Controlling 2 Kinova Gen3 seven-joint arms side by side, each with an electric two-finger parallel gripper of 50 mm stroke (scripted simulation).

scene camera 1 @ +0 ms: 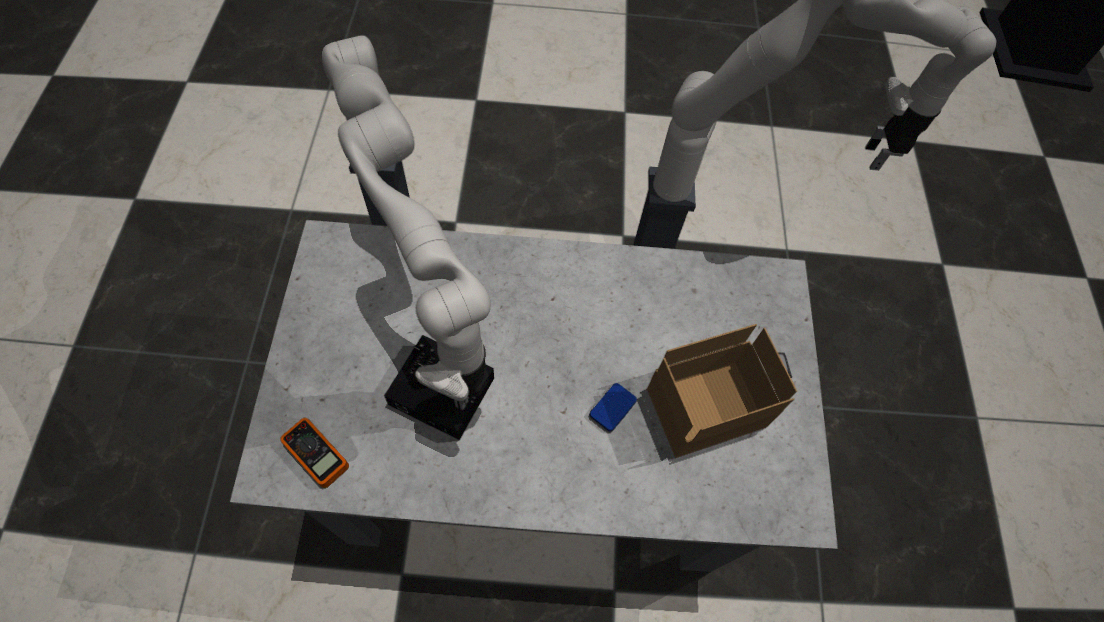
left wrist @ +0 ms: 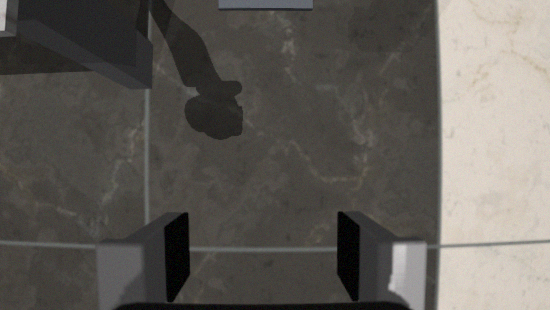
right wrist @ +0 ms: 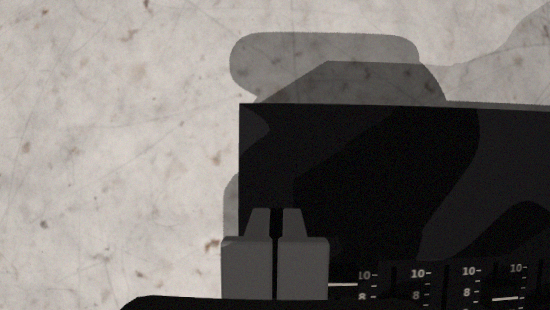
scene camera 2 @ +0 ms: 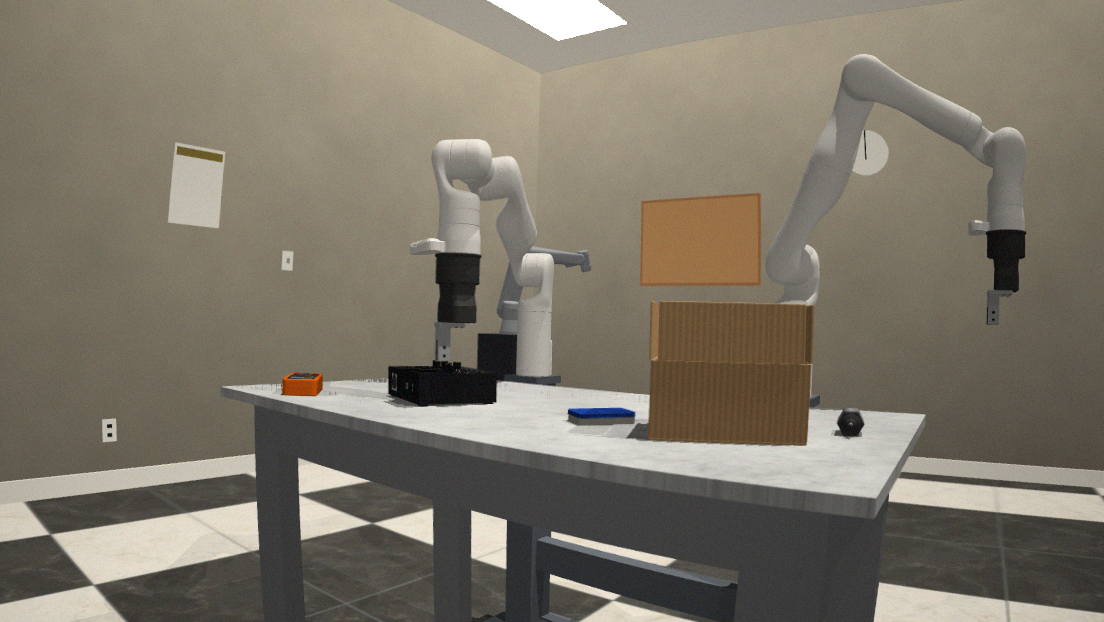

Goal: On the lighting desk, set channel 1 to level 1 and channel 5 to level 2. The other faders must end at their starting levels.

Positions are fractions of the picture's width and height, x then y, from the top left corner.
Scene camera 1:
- blue block: 0.55,0.66
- cardboard box: 0.66,0.63
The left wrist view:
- my left gripper: 0.48,0.79
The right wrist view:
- my right gripper: 0.50,0.77
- channel 2 fader: 0.62,0.90
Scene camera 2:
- my right gripper: 0.40,0.58
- cardboard box: 0.63,0.63
